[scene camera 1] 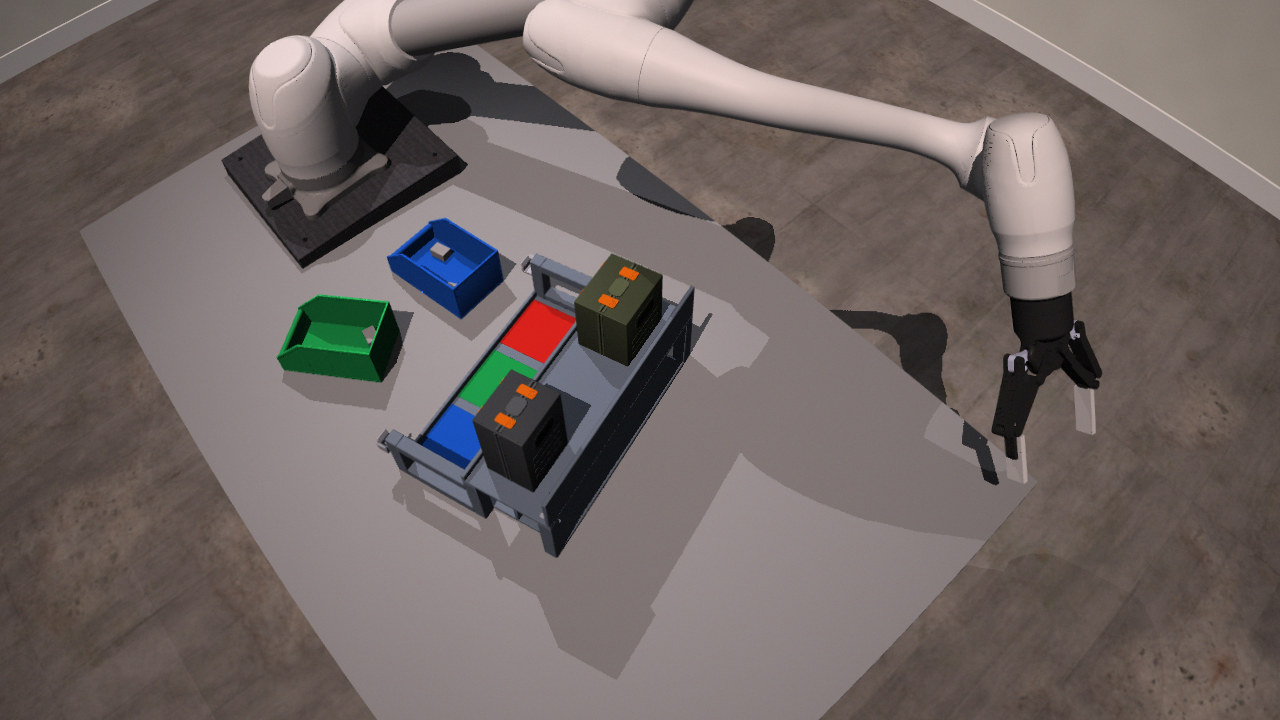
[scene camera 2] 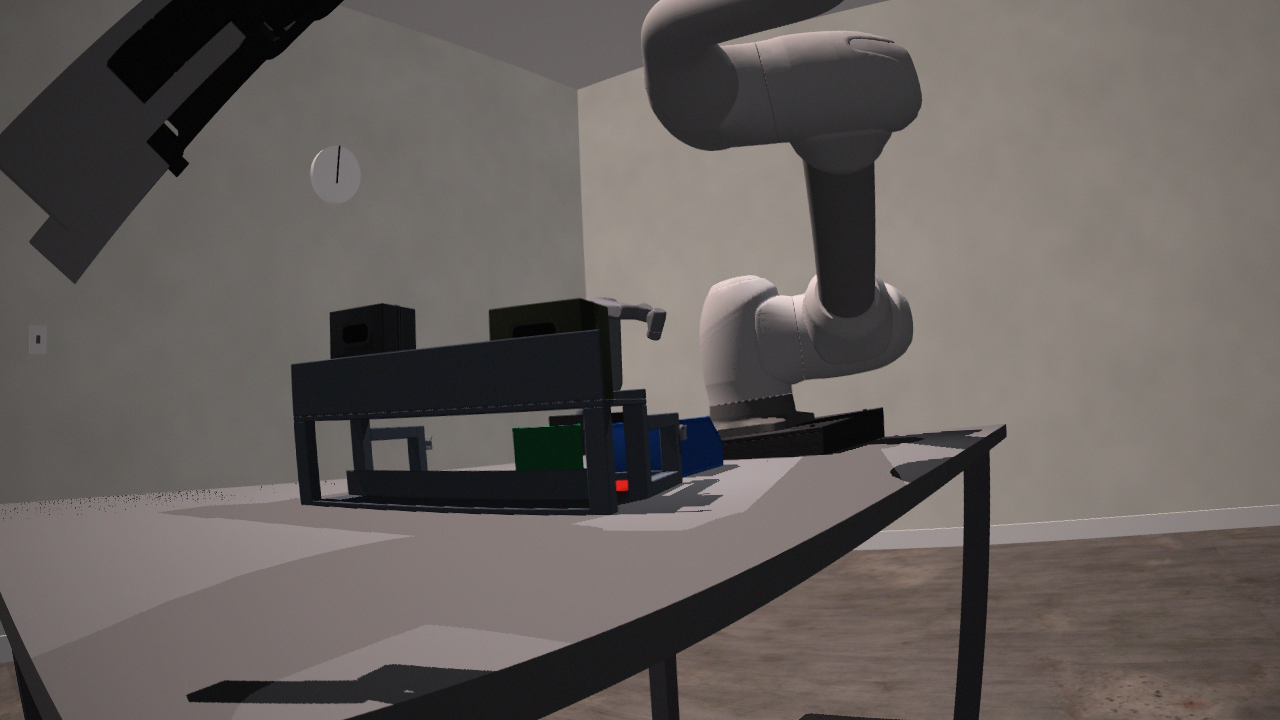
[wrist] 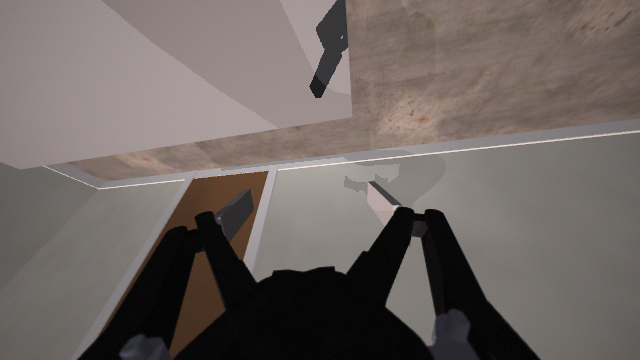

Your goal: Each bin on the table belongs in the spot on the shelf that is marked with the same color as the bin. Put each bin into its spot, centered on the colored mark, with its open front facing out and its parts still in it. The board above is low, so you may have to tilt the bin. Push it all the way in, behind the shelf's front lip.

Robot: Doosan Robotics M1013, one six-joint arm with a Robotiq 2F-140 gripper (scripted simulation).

Observation:
In view: the gripper [scene camera 2: 43, 238], a green bin [scene camera 1: 324, 322] and a blue bin [scene camera 1: 427, 275].
The green bin also shows in scene camera 2 [scene camera 2: 554, 447]. The blue bin is seen too in scene camera 2 [scene camera 2: 703, 450]. The gripper also shows in scene camera 1 [scene camera 1: 1053, 454] and in the wrist view [wrist: 310, 195]. The wrist view misses the green bin: it is out of frame. The wrist view misses the blue bin: it is out of frame.

